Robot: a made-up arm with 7 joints.
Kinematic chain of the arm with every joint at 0, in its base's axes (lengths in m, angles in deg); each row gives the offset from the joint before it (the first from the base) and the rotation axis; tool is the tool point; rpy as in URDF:
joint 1: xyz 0 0 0.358 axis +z
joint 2: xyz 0 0 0 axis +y
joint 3: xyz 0 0 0.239 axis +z
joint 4: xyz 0.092 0 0 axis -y
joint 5: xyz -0.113 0 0.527 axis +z
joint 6: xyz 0 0 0 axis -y
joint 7: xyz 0.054 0 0 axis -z
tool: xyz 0 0 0 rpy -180 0 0
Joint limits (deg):
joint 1: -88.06..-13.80
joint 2: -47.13..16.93
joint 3: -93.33..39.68
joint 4: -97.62..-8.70
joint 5: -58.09..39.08
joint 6: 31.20..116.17
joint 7: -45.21..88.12
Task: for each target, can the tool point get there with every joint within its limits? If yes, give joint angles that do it. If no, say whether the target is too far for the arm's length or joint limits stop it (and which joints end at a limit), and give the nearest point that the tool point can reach.
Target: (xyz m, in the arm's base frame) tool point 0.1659 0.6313 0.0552
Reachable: no: joint limits stop it (at a limit: joint 1, joint 2, joint 3, joint 4, joint 6) | nearest point 0.6224 0.2980 0.4475 | short by 0.688 m
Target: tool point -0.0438 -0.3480 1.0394
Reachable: yes | joints -72.80 -34.23 -11.95 -86.09 -44.58 78.51 75.50
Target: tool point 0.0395 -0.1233 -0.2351
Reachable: no: joint limits stop it (at a limit: joint 2, joint 4, joint 6) | nearest point 0.2106 -0.6573 0.3900 | short by 0.840 m
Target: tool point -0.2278 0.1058 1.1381
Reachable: yes | joints -71.22 -17.01 -72.91 -17.49 8.71 40.39 27.35
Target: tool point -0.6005 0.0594 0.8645
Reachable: yes | joints -77.60 -32.16 -76.01 -68.39 -50.64 42.72 0.47
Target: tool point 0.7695 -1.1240 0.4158
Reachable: no: too far | nearest point 0.4216 -0.6159 0.4894 | short by 0.620 m
